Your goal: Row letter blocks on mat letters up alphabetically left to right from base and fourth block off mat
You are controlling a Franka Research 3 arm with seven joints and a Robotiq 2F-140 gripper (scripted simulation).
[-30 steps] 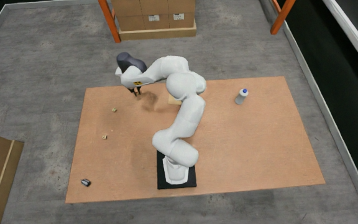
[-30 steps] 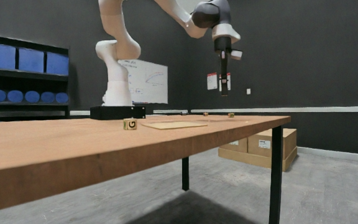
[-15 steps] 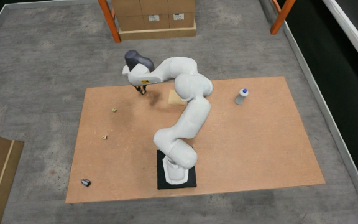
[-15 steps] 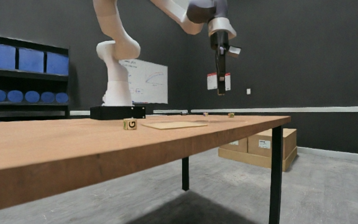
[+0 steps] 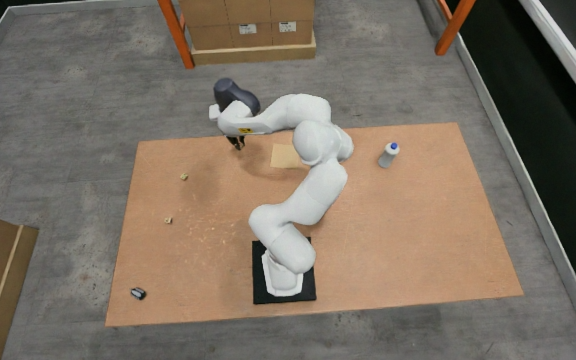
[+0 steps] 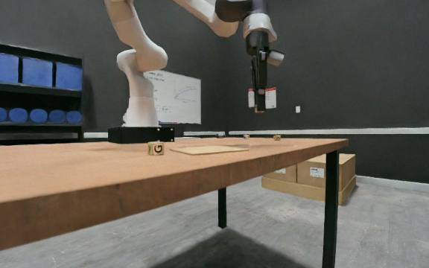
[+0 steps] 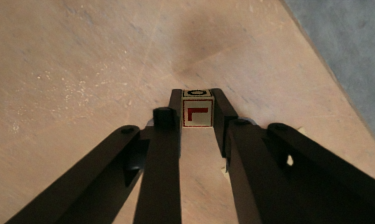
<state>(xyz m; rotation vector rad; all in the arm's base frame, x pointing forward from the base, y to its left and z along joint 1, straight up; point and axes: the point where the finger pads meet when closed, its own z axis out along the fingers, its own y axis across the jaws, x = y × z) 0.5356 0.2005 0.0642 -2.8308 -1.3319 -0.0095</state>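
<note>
Right now the pale yellow mat is 220 mm to the right of my hand and 140 mm below it. From my hand the other things lie so: block: 110 mm behind, 300 mm to the left, 130 mm below; then white bottle: 50 mm behind, 730 mm to the right, 60 mm below; then black object: 660 mm behind, 430 mm to the left, 120 mm below.
</note>
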